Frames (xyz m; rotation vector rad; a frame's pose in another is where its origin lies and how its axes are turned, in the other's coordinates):
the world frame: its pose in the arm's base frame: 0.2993 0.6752 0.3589 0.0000 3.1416 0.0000
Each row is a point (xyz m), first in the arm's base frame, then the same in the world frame.
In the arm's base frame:
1: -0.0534 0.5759 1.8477
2: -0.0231 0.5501 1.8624
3: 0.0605 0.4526 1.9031
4: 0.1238 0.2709 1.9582
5: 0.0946 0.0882 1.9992
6: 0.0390 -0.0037 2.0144
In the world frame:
1: 0.3527 -0.0993 -1.4888
2: 0.3224 -0.1251 -1.5035
3: 0.2388 -0.2226 -1.5442
4: 0.1755 -0.4043 -1.5993
5: 0.2047 -0.5870 -1.6403
6: 0.2603 -0.6789 -1.6555

